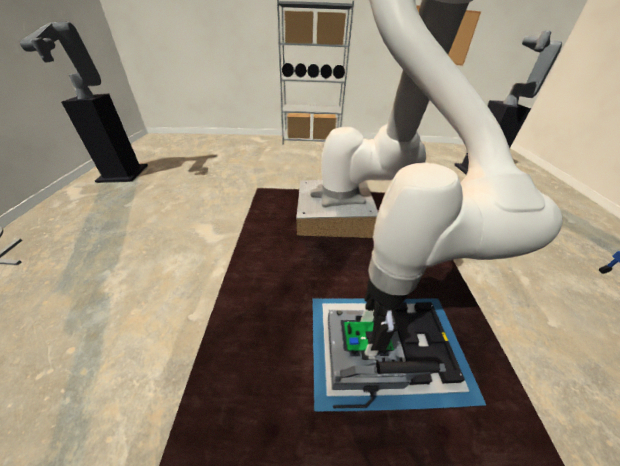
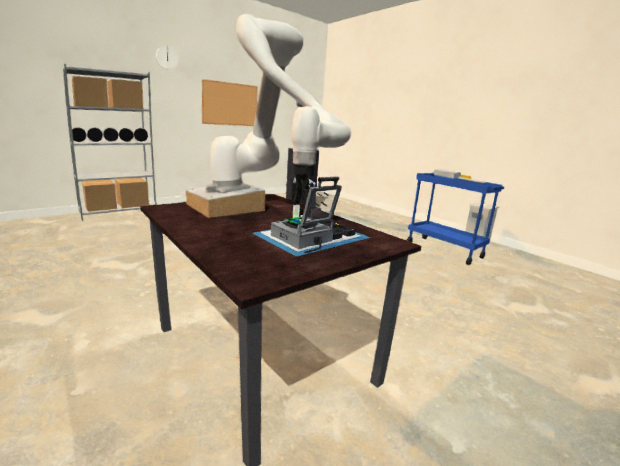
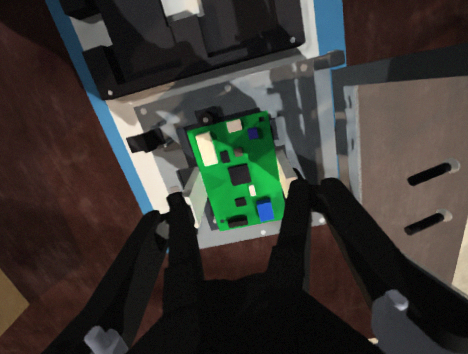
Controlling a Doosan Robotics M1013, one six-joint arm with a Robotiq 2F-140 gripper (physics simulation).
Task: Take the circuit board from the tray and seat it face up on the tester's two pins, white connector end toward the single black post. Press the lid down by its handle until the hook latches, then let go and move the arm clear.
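Frame: origin at the arm's base, x ahead, y left, z up, level; metres.
Seen in the pictures: gripper, fingertip midpoint: [image 1: 367, 337] [image 3: 240, 171]; arm's base at its link origin: [image 1: 340, 194] [image 2: 228, 188].
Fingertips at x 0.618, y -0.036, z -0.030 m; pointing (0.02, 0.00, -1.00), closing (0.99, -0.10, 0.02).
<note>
Pixels of each thing's middle, then the offset from my fingertips to it. "spot": a spot on its surface instead. Level surfaces: height alone.
- green circuit board at the middle of its body: [image 3: 240, 179] [image 1: 368, 334] [image 2: 301, 218] 0.000 m ahead, 0.002 m right, 0.016 m up
- grey tester base at a spot on its surface: [image 1: 340, 370] spot: 0.067 m ahead, 0.080 m right, 0.010 m down
- white connector at the middle of its body: [image 3: 207, 149] 0.020 m back, 0.036 m left, 0.017 m up
- black post at the middle of its body: [image 3: 206, 119] 0.013 m back, 0.059 m left, 0.005 m up
- lid at the middle of its body: [image 1: 389, 367] [image 2: 321, 199] 0.110 m ahead, 0.012 m right, 0.117 m up
- blue-bordered white mat at its surface level: 0.067 m down
- black latch part at a spot on its surface: [image 3: 145, 141] spot: 0.060 m back, 0.061 m left, 0.036 m up
The green circuit board [image 1: 356, 330] [image 2: 290, 220] [image 3: 220, 185] is face up, low over the grey tester base [image 1: 340, 370] [image 2: 285, 234]. My gripper [image 1: 370, 334] [image 3: 240, 171] is shut on the board's two long sides with its pale fingertips. The white connector [image 3: 206, 149] is at the end beside the black post [image 3: 206, 117]. The two pins are hidden, and whether the board rests on them cannot be told. The lid [image 2: 306, 205] [image 3: 390, 125] stands open and upright; its handle [image 1: 408, 367] [image 2: 328, 179] is at the top.
The black tray [image 1: 453, 360] [image 3: 145, 60] lies beside the tester on a blue-bordered white mat [image 1: 323, 403] [image 2: 275, 243]. The raised lid is close to one finger. A black latch part [image 3: 145, 141] sticks out on the side away from the lid. A blue cart [image 2: 451, 235] stands beyond the table.
</note>
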